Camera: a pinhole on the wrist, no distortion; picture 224 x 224 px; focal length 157.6 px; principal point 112.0 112.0 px. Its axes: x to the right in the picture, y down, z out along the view. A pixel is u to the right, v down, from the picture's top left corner.
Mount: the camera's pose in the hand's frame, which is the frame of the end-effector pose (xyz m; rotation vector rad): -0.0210 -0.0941 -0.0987 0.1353 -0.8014 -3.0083
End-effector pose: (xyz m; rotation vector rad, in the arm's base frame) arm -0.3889 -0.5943 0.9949 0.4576 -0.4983 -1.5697
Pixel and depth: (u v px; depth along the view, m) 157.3 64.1 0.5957
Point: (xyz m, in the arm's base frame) -0.2655 -0.3511 1.4491
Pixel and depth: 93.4 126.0 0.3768
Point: -0.4748 -0.5766 1.2351
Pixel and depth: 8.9 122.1 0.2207
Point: -0.4494 -0.6931 1.0919
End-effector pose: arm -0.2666 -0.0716 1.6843 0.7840 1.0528 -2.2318
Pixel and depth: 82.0 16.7 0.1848
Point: -0.2015 -0.1298 1.6435
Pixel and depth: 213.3 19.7 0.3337
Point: 0.0506 -0.1991 1.7957
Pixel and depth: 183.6 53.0 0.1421
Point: -0.1844 -0.0542 1.7394
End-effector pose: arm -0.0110 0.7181 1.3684 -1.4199 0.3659 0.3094
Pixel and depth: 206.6 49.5 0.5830
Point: -0.5366 1.0308 1.2371
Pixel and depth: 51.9 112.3 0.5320
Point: 0.0579 1.1137 1.1941
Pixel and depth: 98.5 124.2 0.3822
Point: -0.0462 0.9741 1.3420
